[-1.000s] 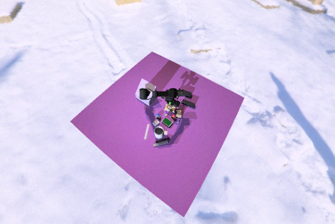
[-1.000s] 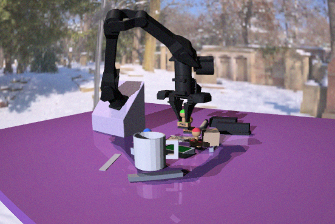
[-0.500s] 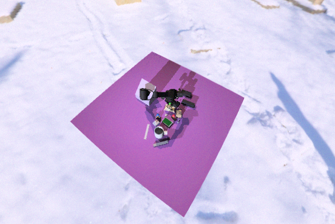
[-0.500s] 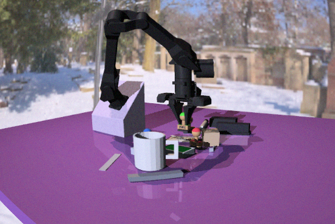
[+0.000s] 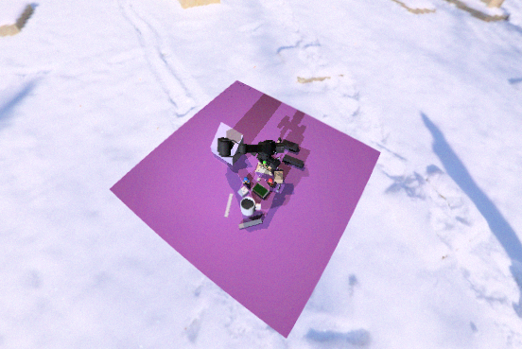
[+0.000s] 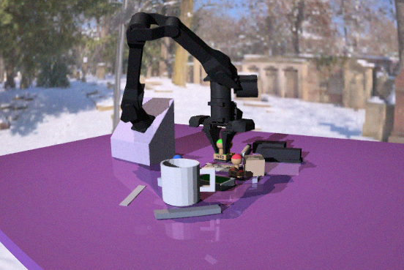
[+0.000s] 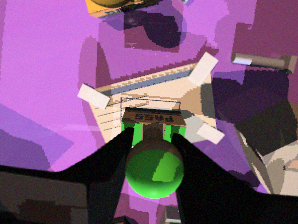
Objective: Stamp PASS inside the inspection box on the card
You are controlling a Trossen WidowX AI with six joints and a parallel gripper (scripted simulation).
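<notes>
Now: gripper tip 40 mm above the tan card. From my gripper tip the other things lie so: green-knob stamp: right at my gripper tip; orange stamp: 30 mm behind, 80 mm to the left, 20 mm below; tan block: 110 mm ahead, 10 mm to the right, 20 mm below.
</notes>
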